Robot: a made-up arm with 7 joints.
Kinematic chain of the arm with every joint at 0, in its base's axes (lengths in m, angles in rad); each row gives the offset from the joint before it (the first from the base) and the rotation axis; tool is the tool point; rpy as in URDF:
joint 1: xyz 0 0 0.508 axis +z
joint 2: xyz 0 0 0 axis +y
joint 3: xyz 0 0 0.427 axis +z
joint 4: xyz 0.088 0 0 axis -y
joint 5: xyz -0.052 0 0.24 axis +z
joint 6: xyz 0 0 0 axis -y
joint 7: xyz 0.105 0 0 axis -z
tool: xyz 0 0 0 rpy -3.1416 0 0
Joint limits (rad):
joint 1: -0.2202..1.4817
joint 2: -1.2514..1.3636
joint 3: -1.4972..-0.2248
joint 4: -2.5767..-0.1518
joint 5: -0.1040..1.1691
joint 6: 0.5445..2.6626
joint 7: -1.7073..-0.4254
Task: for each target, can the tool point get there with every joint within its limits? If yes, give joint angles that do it. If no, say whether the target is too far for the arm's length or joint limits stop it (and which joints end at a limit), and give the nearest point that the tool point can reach.
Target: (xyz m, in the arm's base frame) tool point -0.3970 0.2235 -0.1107
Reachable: no: joint limits stop it (at a limit: joint 1, joint 2, joint 3, joint 5) | nearest point 0.0190 0.2982 0.2358 | short by 0.547 m
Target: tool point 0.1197 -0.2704 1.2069
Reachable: yes | joints 0.1129 0.1082 -1.3558 -0.8904 0.8311 2.2386 -0.8721
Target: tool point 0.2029 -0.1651 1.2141
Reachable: yes | joints 1.2218 -0.3818 -0.7807 -0.9636 0.8805 2.1809 -0.8854
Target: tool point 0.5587 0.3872 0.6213
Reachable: yes | joints 0.7979 0.7844 -0.3335 -1.3437 0.9938 1.5034 -0.7718
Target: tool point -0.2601 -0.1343 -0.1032
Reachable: no: joint limits stop it (at a limit: joint 1, joint 2, joint 4) | nearest point 0.1897 -0.1449 0.2534 | short by 0.574 m
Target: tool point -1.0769 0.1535 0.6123
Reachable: no: too far | nearest point -0.7385 0.0823 0.7004 | short by 0.357 m
